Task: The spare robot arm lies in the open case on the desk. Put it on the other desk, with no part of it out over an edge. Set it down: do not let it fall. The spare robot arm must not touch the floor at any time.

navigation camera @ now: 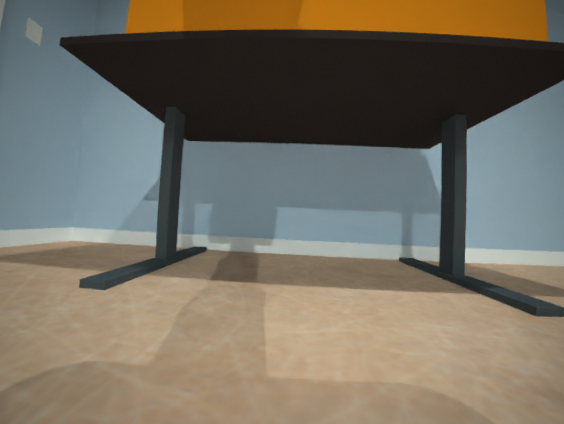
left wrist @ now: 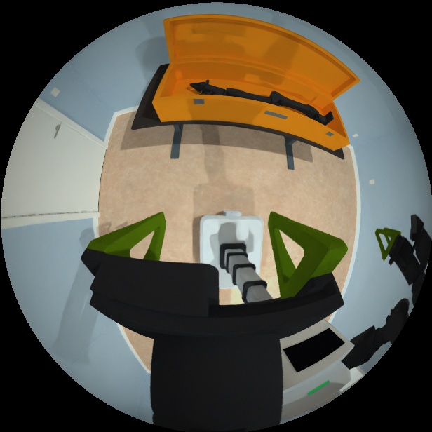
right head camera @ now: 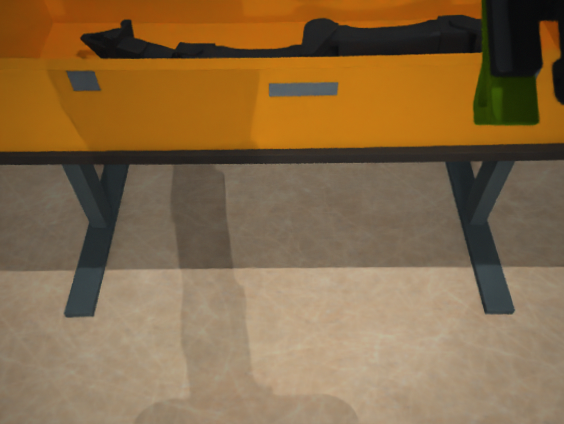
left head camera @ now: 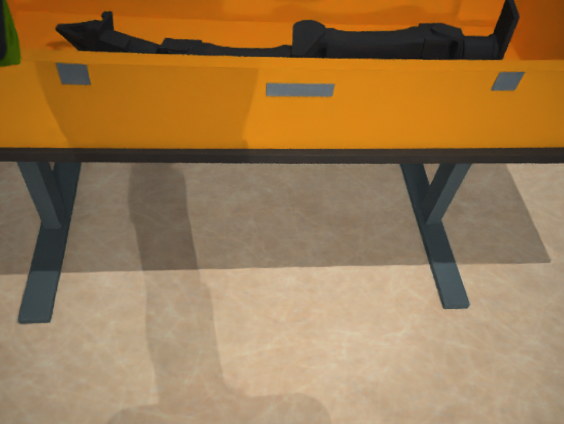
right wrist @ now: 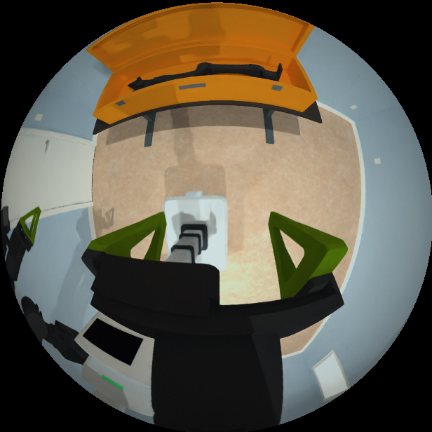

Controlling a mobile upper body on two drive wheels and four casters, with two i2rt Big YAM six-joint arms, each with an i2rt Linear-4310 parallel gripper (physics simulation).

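Frame: origin at the left arm's base, x back, y left, z down, level; centimetres.
Where they show: right gripper, fingertip midpoint: (right head camera: 560, 113).
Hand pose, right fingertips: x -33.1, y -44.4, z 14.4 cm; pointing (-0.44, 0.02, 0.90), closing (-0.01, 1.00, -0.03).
Observation:
After its pixels a point has its place.
The black spare robot arm (left head camera: 370, 44) (right head camera: 390, 40) (left wrist: 277, 98) (right wrist: 232, 69) lies lengthwise in the open orange case (left head camera: 170, 110) {x -85.0, y -10.3, z 59.5 cm} (right head camera: 175, 115) {x -85.0, y -9.7, z 60.1 cm} (left wrist: 225, 112) (right wrist: 230, 92) (navigation camera: 350, 15) {x -84.7, y -37.2, z 62.9 cm}. Its pointed end is at the left of the picture, its flat base plate at the right. The case's front wall hides its lower side. The case stands on the dark desk (left head camera: 280, 155) {x -83.0, y -30.6, z 69.1 cm} (left wrist: 145, 107) (right wrist: 315, 112) (navigation camera: 300, 80) {x -99.8, y -25.0, z 71.5 cm}. My left gripper (left wrist: 216, 217) and right gripper (right wrist: 217, 215) are open and empty, apart from the case, on the robot's side of the desk. The other desk does not show.
The case's raised lid (left wrist: 260, 42) (right wrist: 200, 30) stands at the back, near the wall. Dark desk legs (left head camera: 445, 265) (right head camera: 90, 270) (navigation camera: 452, 200) {x -116.9, y -91.0, z 107.8 cm} with long feet reach forward on the floor. My white wheeled base (left wrist: 210, 240) (right wrist: 217, 240) is in front of the desk. A door (left wrist: 50, 165) is at the left.

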